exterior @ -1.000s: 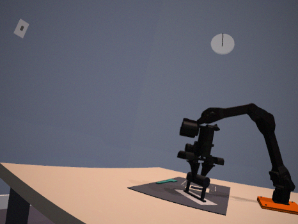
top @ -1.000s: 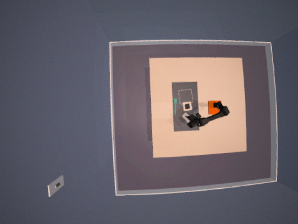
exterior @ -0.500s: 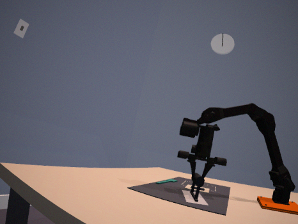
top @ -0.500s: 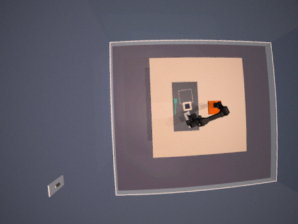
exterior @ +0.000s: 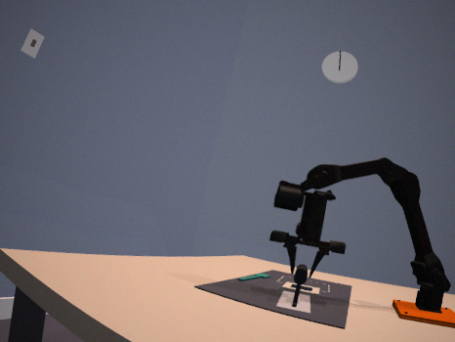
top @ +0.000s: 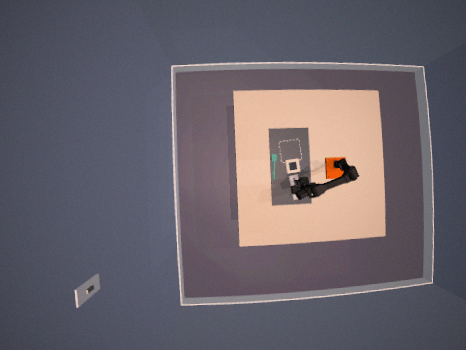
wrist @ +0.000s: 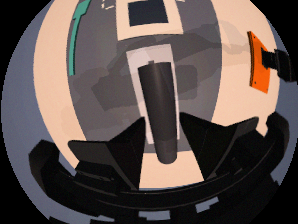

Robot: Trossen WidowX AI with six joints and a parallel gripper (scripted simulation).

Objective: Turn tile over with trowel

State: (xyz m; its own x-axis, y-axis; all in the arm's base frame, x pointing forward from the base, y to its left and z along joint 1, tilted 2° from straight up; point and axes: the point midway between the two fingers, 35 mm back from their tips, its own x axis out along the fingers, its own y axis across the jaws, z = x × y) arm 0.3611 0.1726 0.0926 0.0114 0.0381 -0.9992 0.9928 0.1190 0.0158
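My gripper tip is now 20 mm short of the tan square tile, 170 mm to the left of it and 60 mm above it. From my gripper tip the other things lie so: dark grey mat (40 mm ahead, 170 mm to the right, 80 mm below); then teal t-shaped tool (180 mm ahead, 200 mm to the right, 60 mm below).
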